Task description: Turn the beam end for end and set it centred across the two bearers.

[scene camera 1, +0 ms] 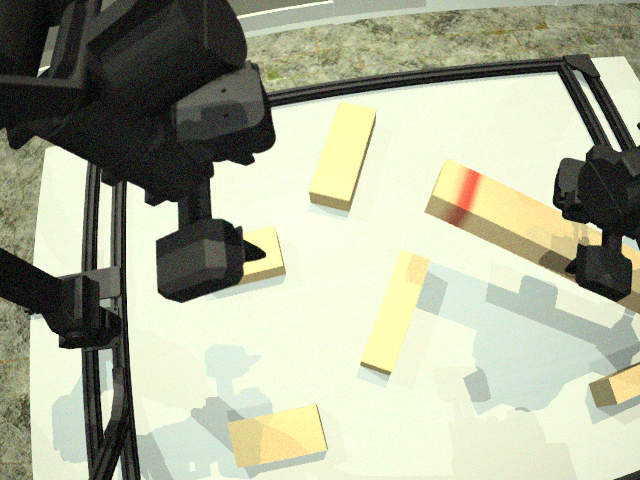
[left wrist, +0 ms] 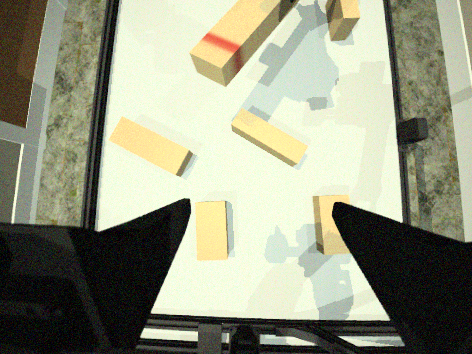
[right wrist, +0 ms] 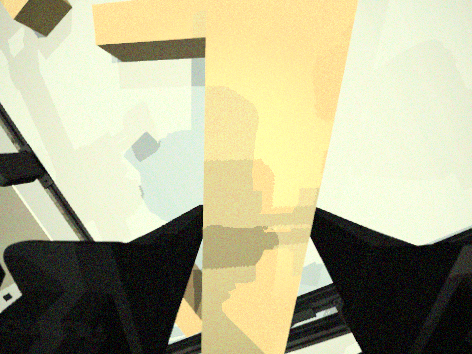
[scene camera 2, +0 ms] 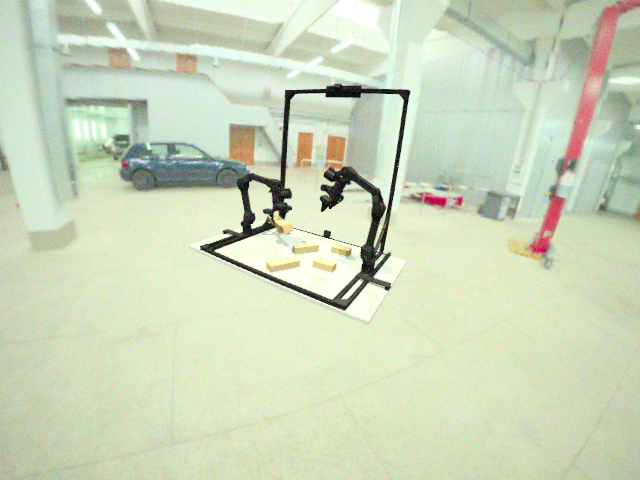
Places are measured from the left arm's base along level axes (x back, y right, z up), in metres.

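Pixels of known places: left gripper, between the fingertips: (scene camera 1: 255,207) (left wrist: 261,206) (scene camera 2: 325,210); right gripper, between the fingertips: (scene camera 1: 571,247) (right wrist: 254,211); left arm's base, origin of its link: (scene camera 1: 101,329) (left wrist: 244,342) (scene camera 2: 367,272); right arm's base, origin of its link: (scene camera 2: 247,232).
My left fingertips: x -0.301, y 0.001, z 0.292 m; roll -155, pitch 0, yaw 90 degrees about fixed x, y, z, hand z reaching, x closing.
Observation:
For each thing: its top centre in the pictures, then the offset to it from my left fingertips.
- wider, centre of its top: (scene camera 1: 344,147) (left wrist: 147,144) (scene camera 2: 283,261) dx -0.115, dy -0.223, dz -0.273 m
- narrower, centre of its top: (scene camera 1: 397,308) (right wrist: 157,19) (left wrist: 269,135) (scene camera 2: 306,245) dx -0.137, dy +0.045, dz -0.267 m
The long tan beam (scene camera 1: 506,211) (scene camera 2: 282,225) (left wrist: 250,25) (right wrist: 280,125) hangs above the table. Its red band (scene camera 1: 467,191) (left wrist: 222,42) is near its left end in scene camera 1. My right gripper (scene camera 1: 573,242) (scene camera 2: 273,211) (right wrist: 254,211) is shut on it. My left gripper (scene camera 1: 253,250) (scene camera 2: 324,204) (left wrist: 261,206) is open and empty, raised above the table. Two tan blocks, one wider (scene camera 1: 343,152) (scene camera 2: 282,264) (left wrist: 150,145) and one narrower (scene camera 1: 395,315) (scene camera 2: 306,248) (left wrist: 270,137), lie apart and roughly parallel. I cannot tell for certain which blocks are the bearers.
Other tan blocks are one below the left gripper (scene camera 1: 268,253) (scene camera 2: 324,265) (left wrist: 211,230), one at the bottom of scene camera 1 (scene camera 1: 279,436) (scene camera 2: 341,250) (left wrist: 325,225), and one at its right edge (scene camera 1: 622,384) (left wrist: 342,20). A black frame (scene camera 1: 413,77) (scene camera 2: 273,279) borders the table.

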